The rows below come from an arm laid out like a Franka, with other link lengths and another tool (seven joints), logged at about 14 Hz.
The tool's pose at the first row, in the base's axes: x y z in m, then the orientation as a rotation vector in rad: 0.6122 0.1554 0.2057 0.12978 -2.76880 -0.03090
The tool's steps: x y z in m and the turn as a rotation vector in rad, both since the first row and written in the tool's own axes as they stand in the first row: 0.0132 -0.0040 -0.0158 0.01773 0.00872 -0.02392; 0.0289 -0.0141 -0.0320 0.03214 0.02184 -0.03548; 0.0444 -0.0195 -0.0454 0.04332 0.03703 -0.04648; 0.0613 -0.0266 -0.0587 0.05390 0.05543 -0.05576; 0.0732 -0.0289 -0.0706 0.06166 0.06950 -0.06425; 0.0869 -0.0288 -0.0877 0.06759 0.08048 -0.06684; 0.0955 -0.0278 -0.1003 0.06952 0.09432 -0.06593
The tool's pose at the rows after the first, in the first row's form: 0.6060 0.1501 0.2250 0.16727 -2.75935 -0.01196; 0.5982 0.1385 0.2454 0.18653 -2.74588 0.00580; 0.5891 0.1316 0.2632 0.20396 -2.73010 0.01927; 0.5788 0.1229 0.2815 0.21860 -2.71111 0.03243; 0.5723 0.1194 0.2967 0.23150 -2.69638 0.04161; 0.5658 0.1181 0.3176 0.23599 -2.68521 0.04959; 0.5622 0.1182 0.3325 0.23458 -2.67149 0.05313
